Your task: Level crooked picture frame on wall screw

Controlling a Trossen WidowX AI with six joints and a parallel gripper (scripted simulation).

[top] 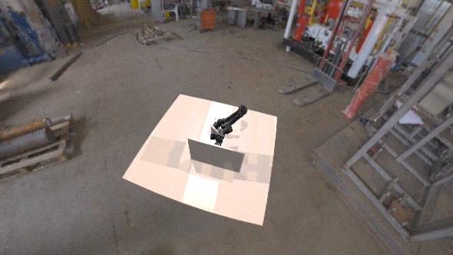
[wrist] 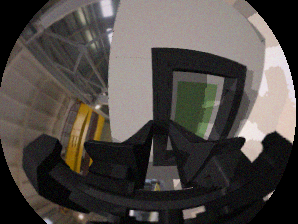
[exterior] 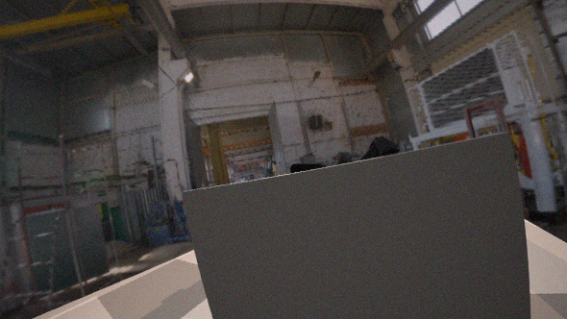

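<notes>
The picture frame is 5 cm below my gripper tip, 1 cm to the right of it and 1 cm ahead of it. The rest, counted from my gripper tip: wall panel: 7 cm below, 2 cm ahead.
</notes>
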